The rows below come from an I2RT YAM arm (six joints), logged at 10 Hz.
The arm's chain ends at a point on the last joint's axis. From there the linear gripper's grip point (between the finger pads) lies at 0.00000 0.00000 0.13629 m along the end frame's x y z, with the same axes.
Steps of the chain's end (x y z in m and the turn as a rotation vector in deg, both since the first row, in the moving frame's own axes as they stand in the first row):
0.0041, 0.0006, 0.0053, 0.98, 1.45, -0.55
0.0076, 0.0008, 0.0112, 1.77, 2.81, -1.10
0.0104, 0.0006, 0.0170, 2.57, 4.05, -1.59
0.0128, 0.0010, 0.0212, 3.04, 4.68, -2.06
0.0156, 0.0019, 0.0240, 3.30, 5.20, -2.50
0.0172, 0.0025, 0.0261, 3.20, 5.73, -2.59
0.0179, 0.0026, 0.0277, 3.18, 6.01, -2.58
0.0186, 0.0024, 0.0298, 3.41, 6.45, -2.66
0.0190, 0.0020, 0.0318, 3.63, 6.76, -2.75
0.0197, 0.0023, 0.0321, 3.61, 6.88, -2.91
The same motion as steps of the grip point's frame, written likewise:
0.0075, -0.0017, 0.0052, 0.98, 1.45, -0.55
0.0142, -0.0035, 0.0110, 1.77, 2.81, -1.10
0.0199, -0.0056, 0.0165, 2.57, 4.05, -1.59
0.0238, -0.0064, 0.0206, 3.04, 4.68, -2.06
0.0278, -0.0062, 0.0232, 3.30, 5.20, -2.50
0.0306, -0.0054, 0.0252, 3.20, 5.73, -2.59
0.0320, -0.0053, 0.0267, 3.18, 6.01, -2.58
0.0337, -0.0060, 0.0287, 3.41, 6.45, -2.66
0.0348, -0.0070, 0.0306, 3.63, 6.76, -2.75
0.0358, -0.0067, 0.0308, 3.61, 6.88, -2.91

